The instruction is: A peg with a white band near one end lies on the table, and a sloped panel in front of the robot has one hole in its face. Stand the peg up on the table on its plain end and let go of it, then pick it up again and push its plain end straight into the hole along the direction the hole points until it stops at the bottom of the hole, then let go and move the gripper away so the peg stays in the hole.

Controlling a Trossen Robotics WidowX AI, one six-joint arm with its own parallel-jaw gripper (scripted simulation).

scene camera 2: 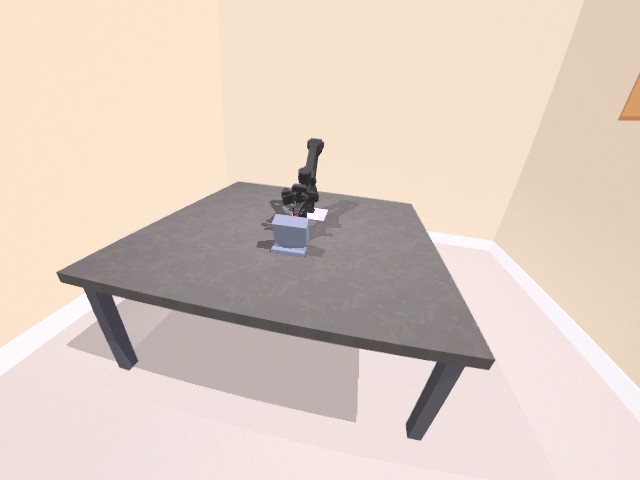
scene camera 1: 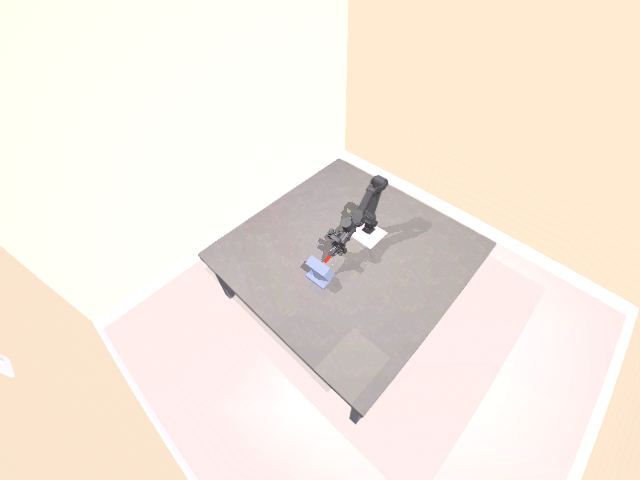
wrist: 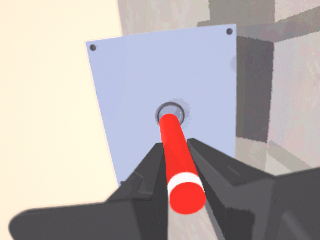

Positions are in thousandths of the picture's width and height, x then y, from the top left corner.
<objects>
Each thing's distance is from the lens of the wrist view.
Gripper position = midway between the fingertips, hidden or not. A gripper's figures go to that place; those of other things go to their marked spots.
my gripper (wrist: 548, 619): 0.12 m
red peg (wrist: 583, 810): 0.08 m
sloped panel (wrist: 417, 315): 0.16 m
The marked spots on the red peg and the sloped panel are 0.10 m apart.
</objects>
